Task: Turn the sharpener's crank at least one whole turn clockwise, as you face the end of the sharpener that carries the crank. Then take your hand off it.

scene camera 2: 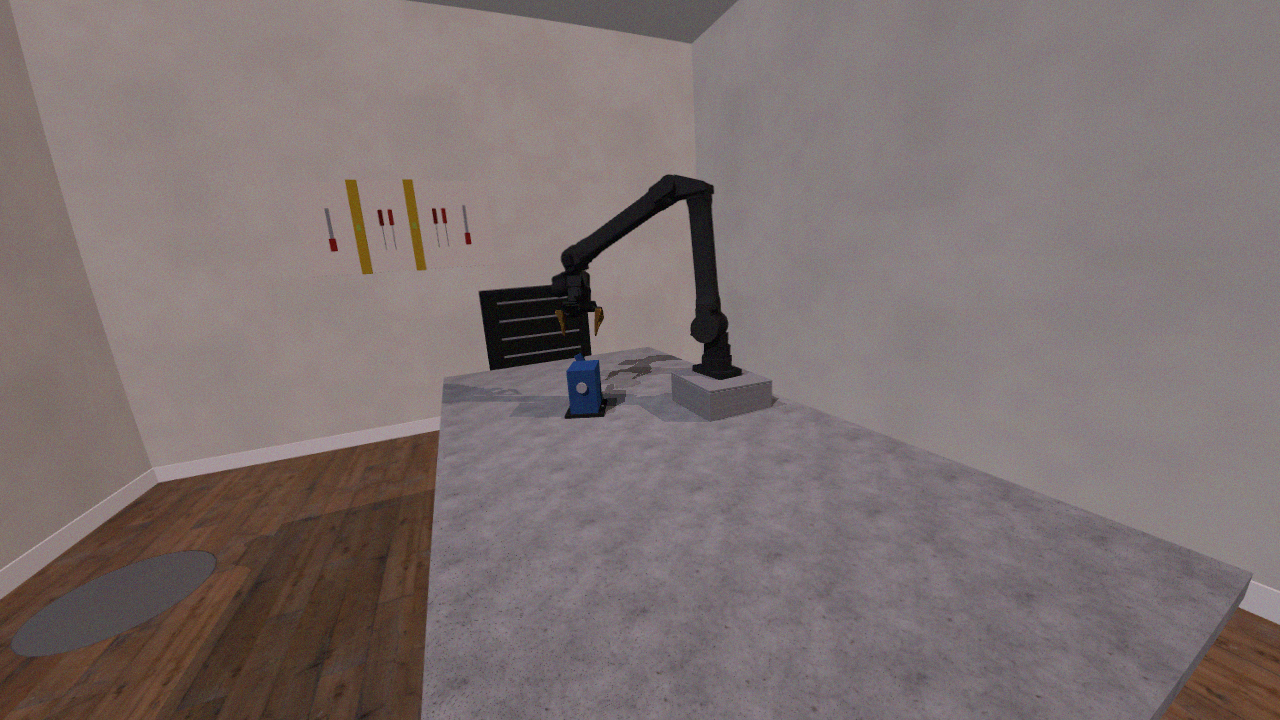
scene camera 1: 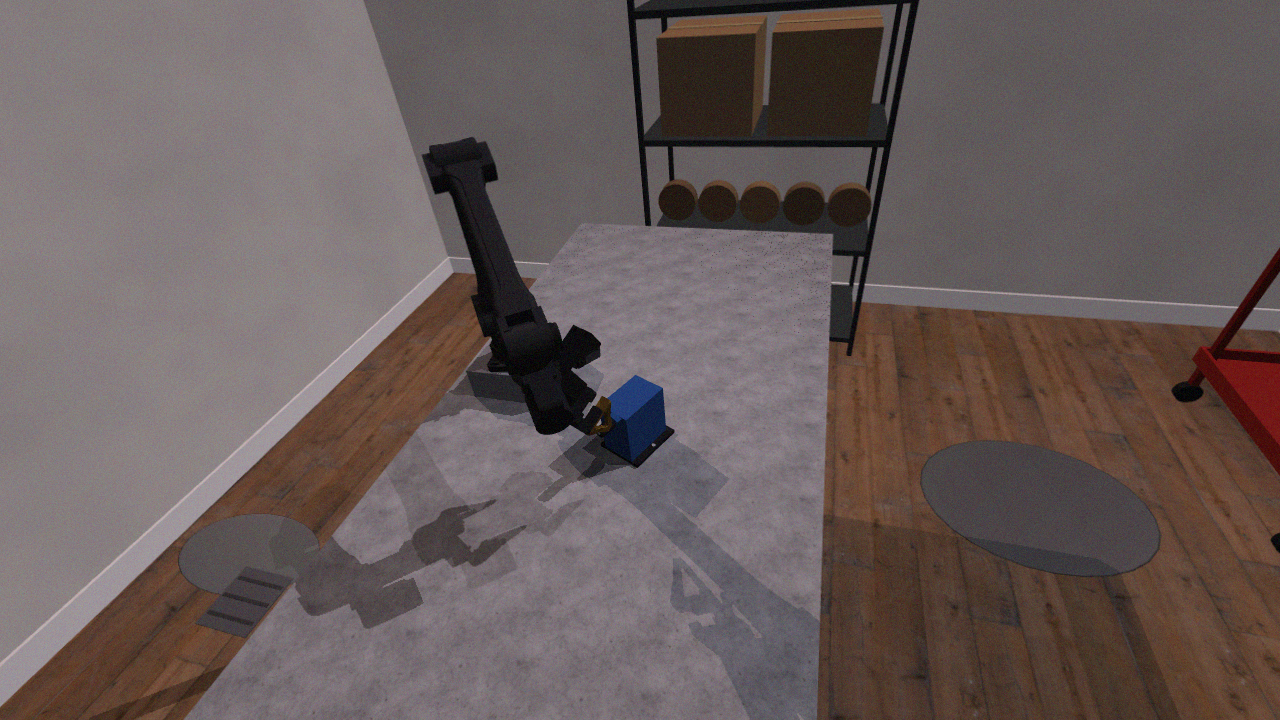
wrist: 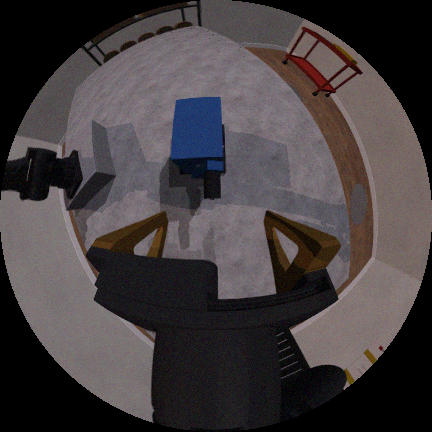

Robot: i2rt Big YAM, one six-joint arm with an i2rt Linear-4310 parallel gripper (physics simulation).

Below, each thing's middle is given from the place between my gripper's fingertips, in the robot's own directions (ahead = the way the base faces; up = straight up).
Right now my hand is 110 mm to the right of the blue sharpener (scene camera 1: 639,403), 110 mm above it and 50 mm short of it.
